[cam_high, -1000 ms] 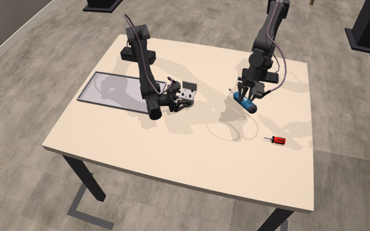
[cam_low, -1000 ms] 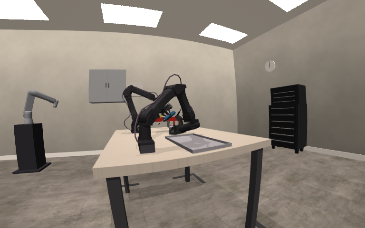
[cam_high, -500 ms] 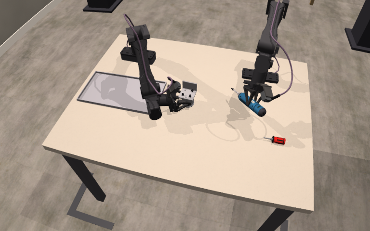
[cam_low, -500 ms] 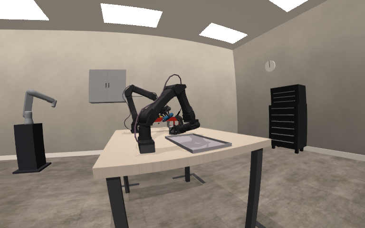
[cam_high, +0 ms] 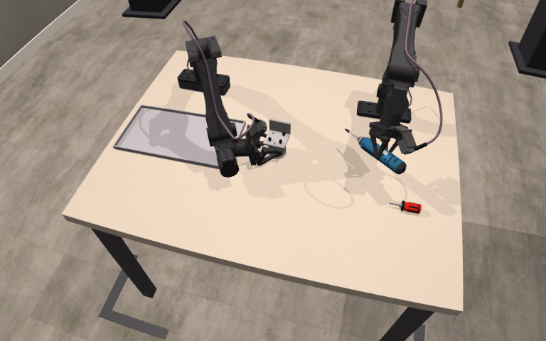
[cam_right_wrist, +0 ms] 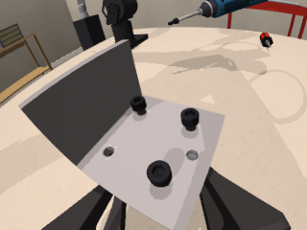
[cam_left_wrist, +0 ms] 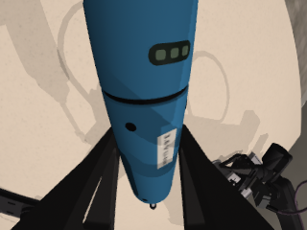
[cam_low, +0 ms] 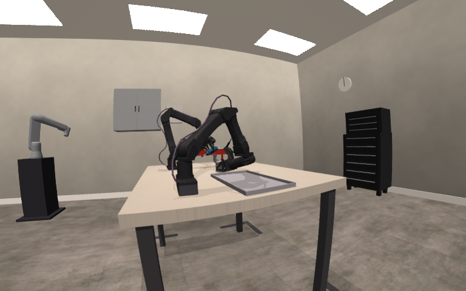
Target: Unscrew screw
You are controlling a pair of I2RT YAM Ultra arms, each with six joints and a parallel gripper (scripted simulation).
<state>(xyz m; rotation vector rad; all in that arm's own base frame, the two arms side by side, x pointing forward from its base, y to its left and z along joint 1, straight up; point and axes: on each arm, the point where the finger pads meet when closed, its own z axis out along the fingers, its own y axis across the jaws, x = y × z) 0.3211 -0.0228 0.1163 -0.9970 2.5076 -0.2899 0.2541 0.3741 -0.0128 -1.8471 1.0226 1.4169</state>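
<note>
The grey L-shaped bracket lies 50 mm above my right hand. From my right hand the other things lie so: shallow grey tray 350 mm to the right, 20 mm below; then small red-handled screwdriver 430 mm to the left, 140 mm ahead, 10 mm below.
</note>
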